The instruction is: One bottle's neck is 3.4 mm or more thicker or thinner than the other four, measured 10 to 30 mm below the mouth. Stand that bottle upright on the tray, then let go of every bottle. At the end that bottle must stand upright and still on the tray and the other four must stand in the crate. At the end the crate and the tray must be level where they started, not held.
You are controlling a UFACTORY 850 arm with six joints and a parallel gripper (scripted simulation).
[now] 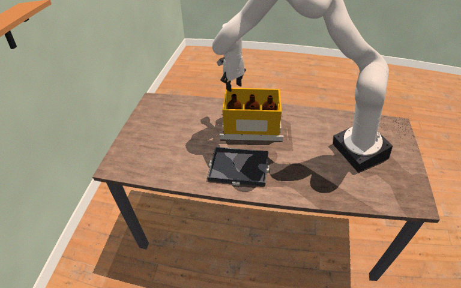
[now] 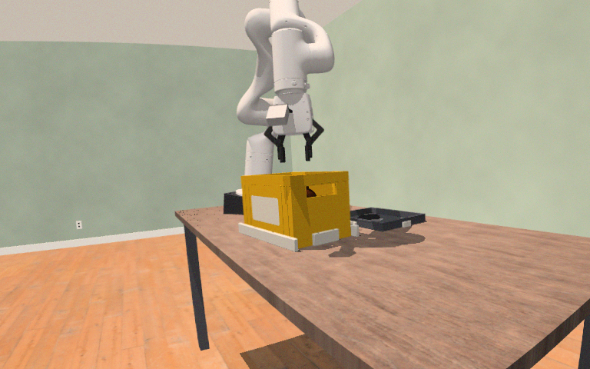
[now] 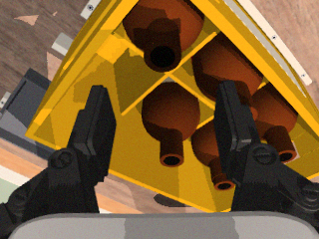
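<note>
My hand is 9 cm past the yellow crate, 4 cm to the right of it and 14 cm above it. From my hand the other things lie so: dark tray (5 cm behind, 33 cm to the left, 21 cm below).
</note>
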